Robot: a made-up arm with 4 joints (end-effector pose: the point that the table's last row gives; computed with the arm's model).
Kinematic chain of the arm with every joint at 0, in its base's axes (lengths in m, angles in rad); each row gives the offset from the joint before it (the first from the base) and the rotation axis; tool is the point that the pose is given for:
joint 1: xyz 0 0 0.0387 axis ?
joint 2: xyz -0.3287 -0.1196 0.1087 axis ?
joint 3: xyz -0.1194 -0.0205 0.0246 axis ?
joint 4: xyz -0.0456 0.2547 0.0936 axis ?
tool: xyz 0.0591 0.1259 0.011
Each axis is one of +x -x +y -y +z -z.
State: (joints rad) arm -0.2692 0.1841 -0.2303 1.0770
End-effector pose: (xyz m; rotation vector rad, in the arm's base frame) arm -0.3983 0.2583 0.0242 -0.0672 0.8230 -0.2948
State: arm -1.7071 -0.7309 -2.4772 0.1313
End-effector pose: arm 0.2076 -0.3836 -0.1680 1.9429 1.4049 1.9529
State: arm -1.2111 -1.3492 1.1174 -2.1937
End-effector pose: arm -0.6407 -0.3175 -0.1462 1.6816 -1.9143 0.7430
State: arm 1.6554 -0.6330 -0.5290 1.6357
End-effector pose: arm 0.0254 0.0492 0.6872 -0.7650 2.8697 0.9439
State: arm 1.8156 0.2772 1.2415 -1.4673
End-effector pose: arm 0.6490 -0.1142 0.3958 -0.3268 0.1293 -1.2123
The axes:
joint 1: +y
joint 2: -z
joint 3: +x
joint 4: +y

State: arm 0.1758 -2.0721 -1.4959 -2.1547
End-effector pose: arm -0.3918 -0.3703 -0.1314 -1.1850 1.6955 -1.5182
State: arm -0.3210 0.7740 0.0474 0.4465
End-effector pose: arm -0.2207 0.2097 0.2069 0.3316 0.1008 -0.7010
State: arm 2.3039 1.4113 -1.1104 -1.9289
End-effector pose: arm -0.0497 0.1182 0.1975 -0.6166 1.0705 1.4752
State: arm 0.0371 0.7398 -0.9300 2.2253
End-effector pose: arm -0.3148 0.1866 -0.0976 0.2652 2.2911 -1.4467
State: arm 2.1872 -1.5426 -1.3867 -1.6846
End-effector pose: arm 0.1333 -0.2966 0.5956 1.5125 -0.6702 0.5387
